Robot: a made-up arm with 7 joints. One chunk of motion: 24 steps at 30 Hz.
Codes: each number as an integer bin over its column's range. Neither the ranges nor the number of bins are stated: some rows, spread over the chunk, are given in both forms.
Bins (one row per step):
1: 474 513 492 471 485 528
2: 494 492 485 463 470 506
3: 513 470 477 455 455 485
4: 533 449 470 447 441 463
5: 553 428 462 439 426 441
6: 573 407 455 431 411 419
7: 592 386 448 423 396 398
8: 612 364 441 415 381 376
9: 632 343 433 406 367 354
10: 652 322 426 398 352 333
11: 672 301 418 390 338 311
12: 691 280 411 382 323 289
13: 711 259 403 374 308 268
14: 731 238 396 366 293 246
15: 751 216 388 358 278 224
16: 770 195 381 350 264 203
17: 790 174 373 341 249 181
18: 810 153 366 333 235 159
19: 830 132 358 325 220 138
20: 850 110 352 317 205 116
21: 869 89 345 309 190 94
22: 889 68 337 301 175 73
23: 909 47 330 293 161 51
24: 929 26 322 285 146 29
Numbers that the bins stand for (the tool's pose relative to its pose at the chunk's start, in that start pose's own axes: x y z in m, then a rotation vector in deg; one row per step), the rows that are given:
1: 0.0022 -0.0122 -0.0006 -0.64 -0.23 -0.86
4: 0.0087 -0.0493 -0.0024 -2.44 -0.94 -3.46
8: 0.0174 -0.0987 -0.0047 -4.84 -1.90 -6.94
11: 0.0240 -0.1352 -0.0065 -6.72 -2.59 -9.55
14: 0.0305 -0.1718 -0.0083 -8.52 -3.31 -12.15
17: 0.0370 -0.2090 -0.0101 -10.40 -4.01 -14.75
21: 0.0457 -0.2583 -0.0124 -12.80 -4.96 -18.24
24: 0.0523 -0.2949 -0.0142 -14.60 -5.66 -20.84
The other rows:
2: 0.0044 -0.0244 -0.0012 -1.24 -0.47 -1.74
3: 0.0065 -0.0371 -0.0018 -1.84 -0.71 -2.58
5: 0.0109 -0.0615 -0.0030 -3.04 -1.18 -4.34
6: 0.0131 -0.0737 -0.0036 -3.64 -1.42 -5.22
7: 0.0152 -0.0859 -0.0041 -4.24 -1.66 -6.06
9: 0.0196 -0.1109 -0.0053 -5.52 -2.12 -7.83
10: 0.0218 -0.1231 -0.0059 -6.12 -2.36 -8.67
12: 0.0261 -0.1474 -0.0071 -7.32 -2.83 -10.43
13: 0.0283 -0.1596 -0.0077 -7.92 -3.07 -11.27
15: 0.0327 -0.1846 -0.0089 -9.12 -3.55 -13.03
16: 0.0348 -0.1968 -0.0095 -9.72 -3.77 -13.87
18: 0.0392 -0.2212 -0.0107 -11.00 -4.24 -15.63
19: 0.0414 -0.2334 -0.0113 -11.60 -4.48 -16.47
20: 0.0436 -0.2461 -0.0118 -12.20 -4.72 -17.36
22: 0.0479 -0.2705 -0.0130 -13.40 -5.20 -19.08
23: 0.0501 -0.2827 -0.0136 -14.00 -5.42 -19.96

